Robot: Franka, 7 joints.
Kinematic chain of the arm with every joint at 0, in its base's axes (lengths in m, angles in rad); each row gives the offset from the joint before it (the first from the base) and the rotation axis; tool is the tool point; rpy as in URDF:
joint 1: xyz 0 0 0.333 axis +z
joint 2: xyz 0 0 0 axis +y
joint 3: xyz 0 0 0.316 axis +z
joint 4: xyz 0.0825 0 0 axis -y
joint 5: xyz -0.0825 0 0.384 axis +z
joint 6: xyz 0 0 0 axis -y
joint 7: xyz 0.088 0 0 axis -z
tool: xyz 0 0 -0.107 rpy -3.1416 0 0
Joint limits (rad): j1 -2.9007..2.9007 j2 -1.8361..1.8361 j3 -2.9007..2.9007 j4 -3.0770..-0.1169 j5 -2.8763..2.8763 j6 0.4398..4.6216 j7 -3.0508..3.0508
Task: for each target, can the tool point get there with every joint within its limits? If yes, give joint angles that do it. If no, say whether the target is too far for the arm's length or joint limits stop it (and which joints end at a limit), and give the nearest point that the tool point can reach.
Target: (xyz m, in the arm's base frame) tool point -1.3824 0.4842 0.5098
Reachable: no: too far | nearest point -0.8038 0.2815 0.4358 | short by 0.617 m
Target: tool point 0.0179 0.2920 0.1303
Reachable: yes | joints 0.0088 0.8931 1.3328 -2.8078 1.5133 3.2321 -1.1523
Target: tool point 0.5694 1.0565 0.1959
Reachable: no: too far | nearest point 0.4044 0.7503 0.2356 | short by 0.350 m
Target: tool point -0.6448 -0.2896 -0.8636
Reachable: no: too far | nearest point -0.4421 -0.1986 -0.3211 | short by 0.586 m
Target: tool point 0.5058 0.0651 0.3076
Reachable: yes | joints -0.9485 0.5354 1.1861 -2.0004 -0.3375 1.5345 2.0407
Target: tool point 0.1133 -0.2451 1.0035
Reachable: yes | joints 0.7705 -0.1344 -1.2185 -0.8982 0.7069 4.2916 -2.1591
